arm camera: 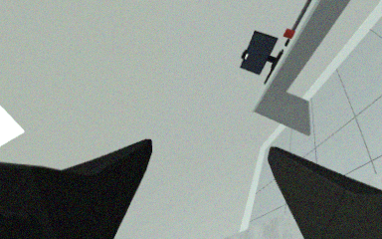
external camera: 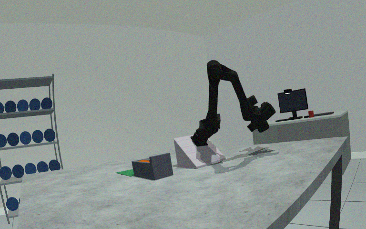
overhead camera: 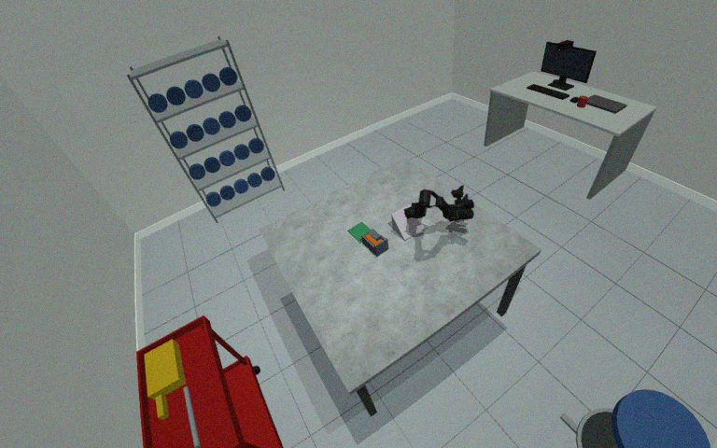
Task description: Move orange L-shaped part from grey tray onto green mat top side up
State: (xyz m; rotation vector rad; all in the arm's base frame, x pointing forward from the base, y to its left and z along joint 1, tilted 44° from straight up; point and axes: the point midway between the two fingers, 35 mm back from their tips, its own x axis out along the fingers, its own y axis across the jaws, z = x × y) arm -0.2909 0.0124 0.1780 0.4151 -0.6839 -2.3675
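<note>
Now: gripper tip 60 cm short of the orange L-shaped part, 6 cm to the left of it and 16 cm above it. Also, from my gripper tip: green mat: 63 cm ahead, 22 cm to the right, 22 cm below.
</note>
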